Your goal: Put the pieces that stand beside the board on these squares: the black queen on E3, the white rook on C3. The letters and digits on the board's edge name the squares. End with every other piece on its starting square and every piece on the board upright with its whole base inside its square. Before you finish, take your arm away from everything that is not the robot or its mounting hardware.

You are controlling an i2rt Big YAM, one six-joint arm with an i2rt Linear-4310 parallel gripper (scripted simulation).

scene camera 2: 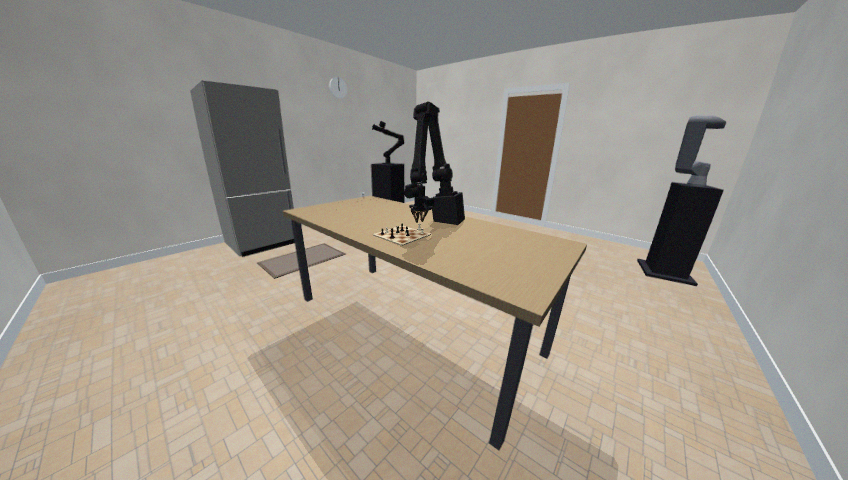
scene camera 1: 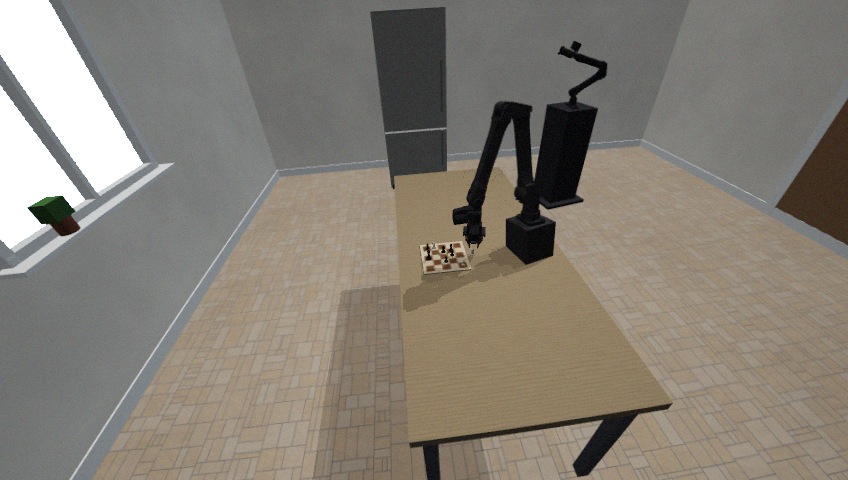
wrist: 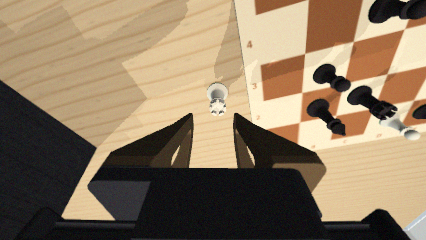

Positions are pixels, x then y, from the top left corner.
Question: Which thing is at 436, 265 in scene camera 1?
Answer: A chessboard.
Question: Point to a chessboard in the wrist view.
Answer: At 280, 53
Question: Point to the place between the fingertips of my gripper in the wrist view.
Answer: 213, 119
